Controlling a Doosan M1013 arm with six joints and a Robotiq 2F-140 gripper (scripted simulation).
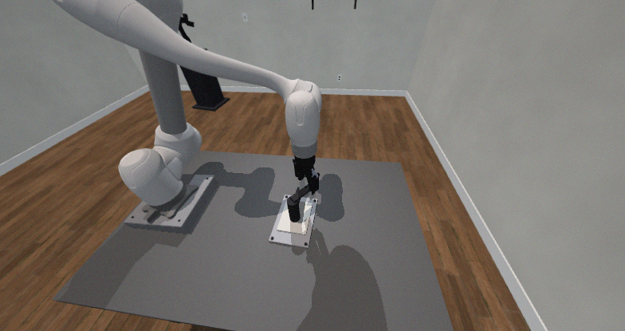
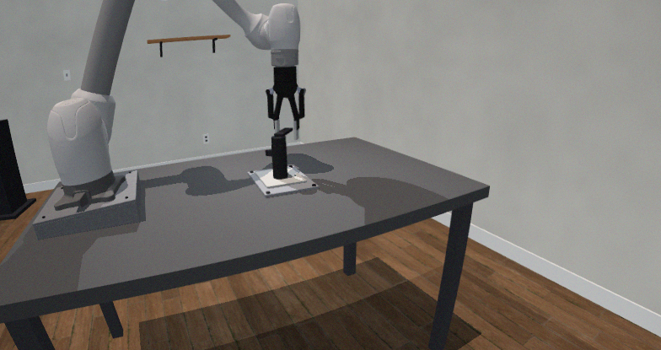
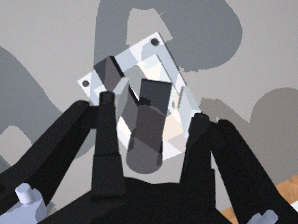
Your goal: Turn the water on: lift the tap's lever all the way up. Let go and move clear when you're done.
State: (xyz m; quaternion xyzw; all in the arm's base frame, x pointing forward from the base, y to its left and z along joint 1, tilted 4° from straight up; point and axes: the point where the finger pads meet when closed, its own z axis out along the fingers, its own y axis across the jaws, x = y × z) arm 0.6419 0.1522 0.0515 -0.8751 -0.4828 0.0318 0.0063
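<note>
The tap lever lies 2 cm behind my hand and 2 cm to the right of it. The rest, counted from my hand: black tap 3 cm behind, 5 cm to the right, 5 cm below.
</note>
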